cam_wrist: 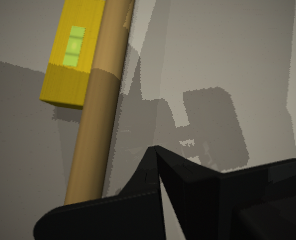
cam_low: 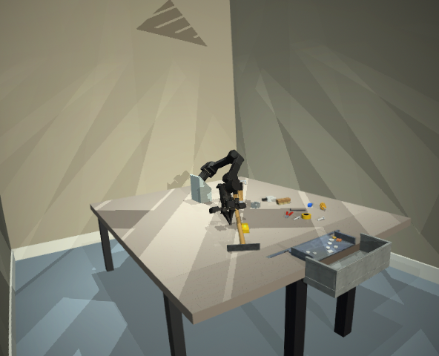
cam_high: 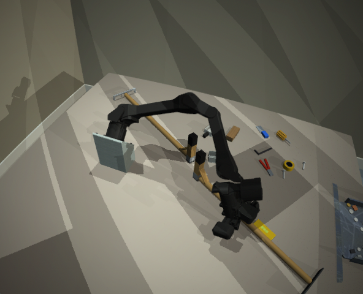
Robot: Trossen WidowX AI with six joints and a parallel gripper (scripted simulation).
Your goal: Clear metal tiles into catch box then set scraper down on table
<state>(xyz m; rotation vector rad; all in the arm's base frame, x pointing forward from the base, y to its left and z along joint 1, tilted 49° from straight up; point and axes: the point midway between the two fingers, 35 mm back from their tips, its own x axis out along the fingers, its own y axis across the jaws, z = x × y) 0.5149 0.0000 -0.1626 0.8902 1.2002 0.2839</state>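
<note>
The long scraper lies 6 cm above my gripper tip, 4 cm ahead of it and 3 cm to the left of it. Also, from my gripper tip: yellow tape roll 38 cm to the left, 17 cm ahead; then small grey box 30 cm to the left, 17 cm behind; then yellow spirit level 10 cm ahead, 3 cm to the left, 1 cm above.
</note>
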